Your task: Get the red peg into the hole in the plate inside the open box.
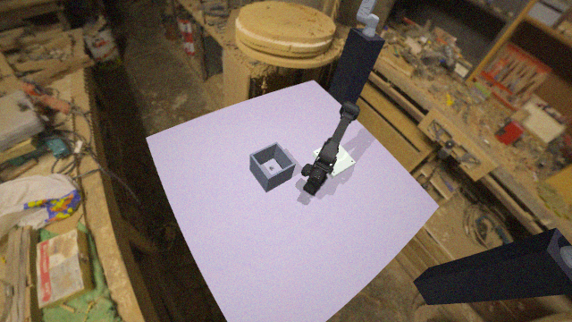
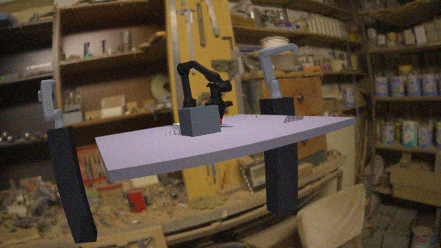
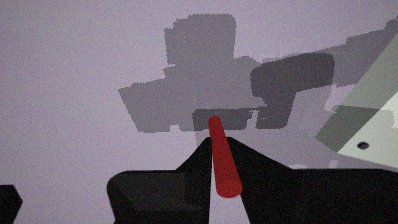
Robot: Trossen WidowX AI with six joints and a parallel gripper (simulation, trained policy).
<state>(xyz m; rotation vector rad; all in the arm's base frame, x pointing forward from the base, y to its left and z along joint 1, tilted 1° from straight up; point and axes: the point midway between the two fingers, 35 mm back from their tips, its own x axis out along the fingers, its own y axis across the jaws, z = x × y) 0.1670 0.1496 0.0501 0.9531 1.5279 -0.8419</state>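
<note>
The light grey plate lies 18 cm to the right of my gripper tip and 17 cm ahead of it. The rest, counted from my gripper tip: red peg 1 cm above.
</note>
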